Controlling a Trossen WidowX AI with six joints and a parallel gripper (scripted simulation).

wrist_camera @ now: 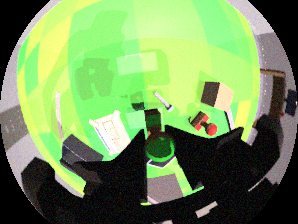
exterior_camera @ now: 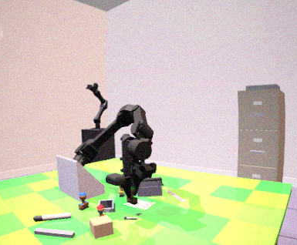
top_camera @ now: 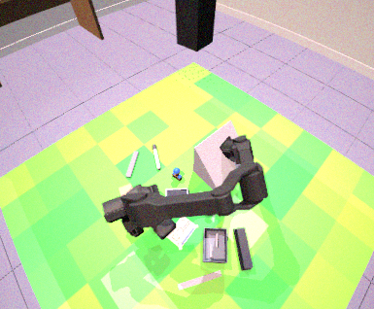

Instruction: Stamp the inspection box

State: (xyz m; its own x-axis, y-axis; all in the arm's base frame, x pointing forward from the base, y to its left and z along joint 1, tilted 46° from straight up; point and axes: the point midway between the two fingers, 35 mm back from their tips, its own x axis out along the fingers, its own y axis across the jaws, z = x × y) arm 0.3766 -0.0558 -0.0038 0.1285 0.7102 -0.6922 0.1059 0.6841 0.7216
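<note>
Now: gripper tip 120 mm past the dark ink pad, 10 mm to the left of it and 70 mm above it. Round my gripper tip: tan box 160 mm to the right, 50 mm below; then white card 40 mm behind, 90 mm to the left, 70 mm below; then dark tray 70 mm behind, 210 mm to the left, 60 mm below.
</note>
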